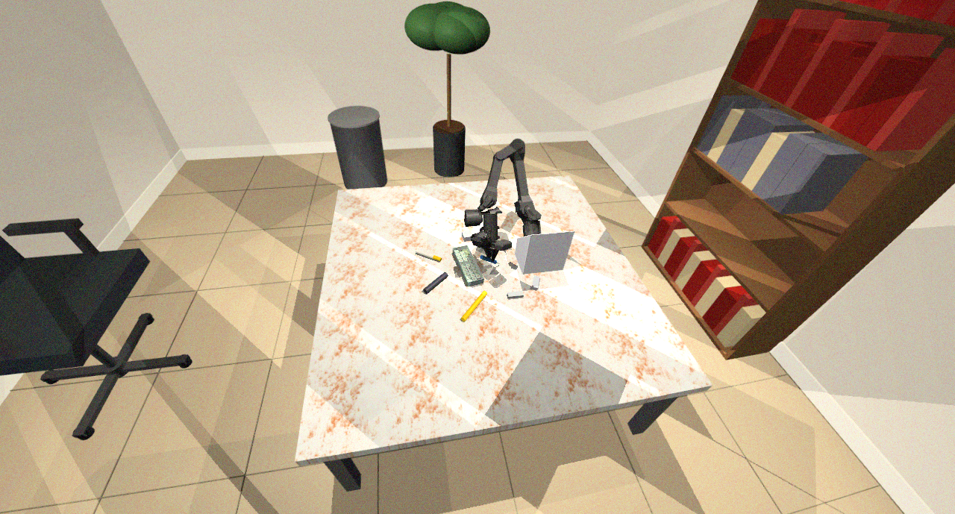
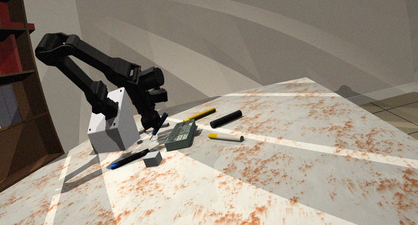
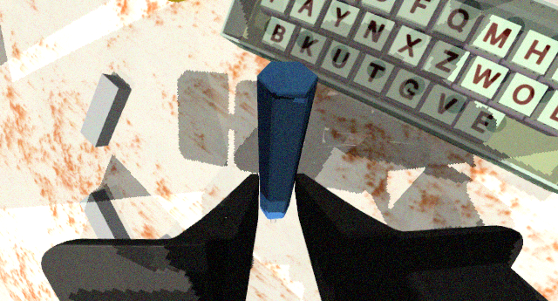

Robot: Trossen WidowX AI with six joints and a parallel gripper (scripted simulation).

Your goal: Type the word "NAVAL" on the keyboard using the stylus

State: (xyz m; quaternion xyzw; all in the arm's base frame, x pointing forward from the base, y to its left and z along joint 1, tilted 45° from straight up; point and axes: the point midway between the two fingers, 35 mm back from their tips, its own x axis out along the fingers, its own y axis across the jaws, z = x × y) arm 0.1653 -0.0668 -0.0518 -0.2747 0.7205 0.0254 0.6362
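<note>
The blue stylus is 10 mm behind my gripper tip and 10 mm below it. The rest, counted from my gripper tip: dark cylinder 240 mm ahead, 40 mm to the left, 30 mm below; yellow marker 120 mm ahead, 180 mm to the left, 30 mm below; grey cube 50 mm ahead, 200 mm to the right, 30 mm below.
</note>
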